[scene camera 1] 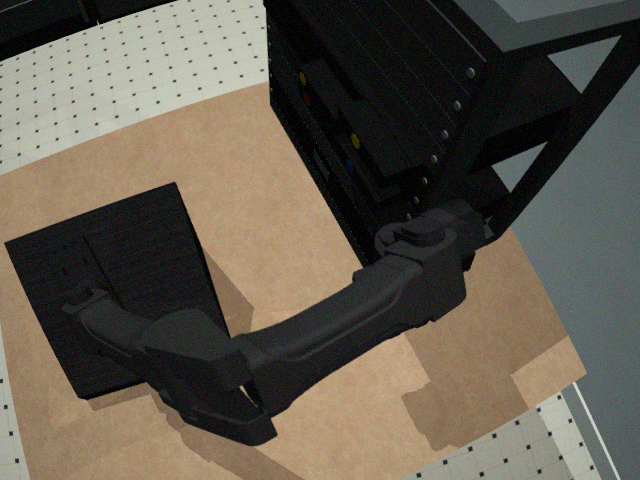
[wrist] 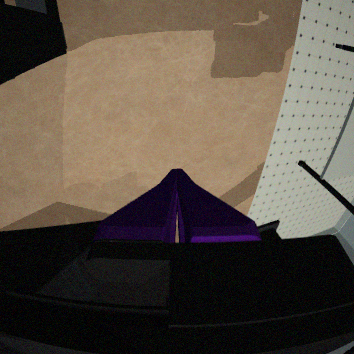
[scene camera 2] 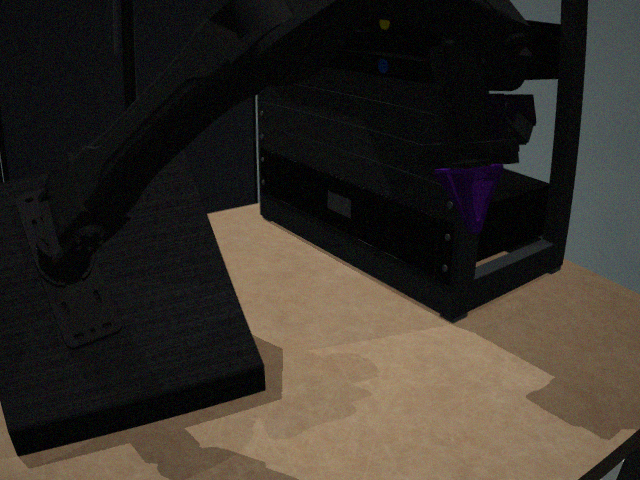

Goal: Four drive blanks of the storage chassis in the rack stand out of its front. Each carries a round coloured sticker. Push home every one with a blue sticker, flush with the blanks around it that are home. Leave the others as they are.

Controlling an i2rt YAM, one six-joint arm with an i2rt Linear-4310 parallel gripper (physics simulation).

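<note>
In scene camera 1 the drive blanks stand out of the dark chassis front in two rows. The upper row has a yellow sticker (scene camera 1: 302,78) at the far end and another yellow sticker (scene camera 1: 355,140) (scene camera 2: 384,24) nearer the arm. Below them are a red sticker (scene camera 1: 307,99) and a blue sticker (scene camera 1: 349,165) (scene camera 2: 383,65). The blanks are very dark, so how far each stands out is hard to tell. My gripper (scene camera 2: 475,229) (wrist: 176,176) is shut and empty, its purple fingertips together and pointing down beside the rack's near front post, below the blanks' level. The arm hides its fingers in scene camera 1.
The black rack (scene camera 1: 566,126) (scene camera 2: 570,129) stands on the brown table (scene camera 1: 217,134) (scene camera 2: 320,289) (wrist: 150,110). The arm reaches across from its dark base board (scene camera 1: 155,232) (scene camera 2: 170,320) to the rack's near end. In scene camera 2 the arm covers part of the chassis front.
</note>
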